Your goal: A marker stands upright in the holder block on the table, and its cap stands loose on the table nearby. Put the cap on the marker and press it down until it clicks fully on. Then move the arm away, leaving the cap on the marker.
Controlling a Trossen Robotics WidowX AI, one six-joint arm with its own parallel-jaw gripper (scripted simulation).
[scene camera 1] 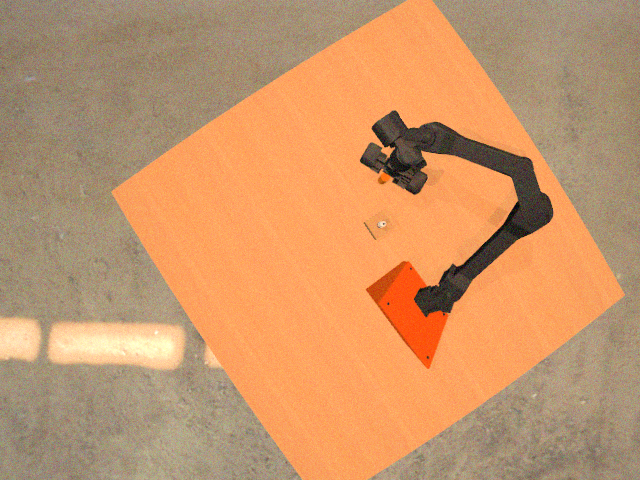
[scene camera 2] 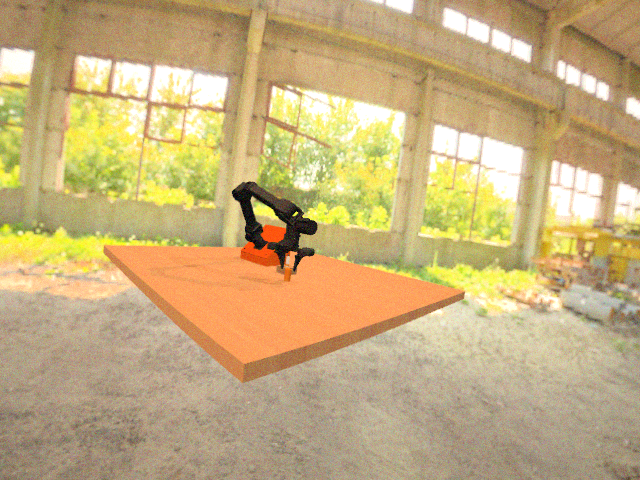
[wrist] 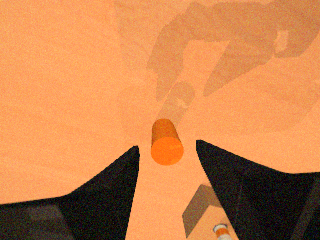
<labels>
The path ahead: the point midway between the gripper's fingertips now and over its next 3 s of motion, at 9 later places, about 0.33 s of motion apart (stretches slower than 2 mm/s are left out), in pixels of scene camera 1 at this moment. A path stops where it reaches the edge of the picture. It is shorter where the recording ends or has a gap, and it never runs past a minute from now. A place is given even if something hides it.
My gripper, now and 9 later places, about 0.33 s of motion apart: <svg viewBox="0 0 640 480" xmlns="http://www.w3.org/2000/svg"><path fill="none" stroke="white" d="M385 176L384 178L383 179L383 179L383 179L385 177L387 175L384 185L383 198L384 211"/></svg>
</labels>
